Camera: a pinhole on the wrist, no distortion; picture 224 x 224 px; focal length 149.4 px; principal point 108.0 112.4 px. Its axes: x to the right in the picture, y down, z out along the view. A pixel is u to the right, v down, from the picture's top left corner.
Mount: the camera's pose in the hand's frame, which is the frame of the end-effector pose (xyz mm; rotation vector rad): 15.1 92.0 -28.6 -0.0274 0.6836 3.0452
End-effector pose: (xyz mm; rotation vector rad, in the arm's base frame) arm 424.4 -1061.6 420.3 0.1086 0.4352 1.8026
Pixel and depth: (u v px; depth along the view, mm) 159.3 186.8 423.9
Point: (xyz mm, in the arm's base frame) 517.6 -1109.1 879.7
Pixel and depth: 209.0 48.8 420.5
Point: 179.5 -1347.5 862.5
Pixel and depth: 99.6 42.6 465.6
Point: 57.4 -1056.0 861.0
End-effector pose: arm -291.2 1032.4 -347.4 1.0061 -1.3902 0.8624
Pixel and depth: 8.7 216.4 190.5
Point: -409.6 850.6 -223.6
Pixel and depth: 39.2 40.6 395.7
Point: -778.3 936.6 -145.6
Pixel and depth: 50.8 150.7 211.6
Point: -480.1 897.8 -261.8
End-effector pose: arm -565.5 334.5 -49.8 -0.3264 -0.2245 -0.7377
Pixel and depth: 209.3 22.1 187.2
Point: -463.0 628.1 -60.2
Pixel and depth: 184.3 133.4 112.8
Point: -516.7 478.9 -17.4
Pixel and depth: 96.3 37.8 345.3
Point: -281.2 659.8 74.6
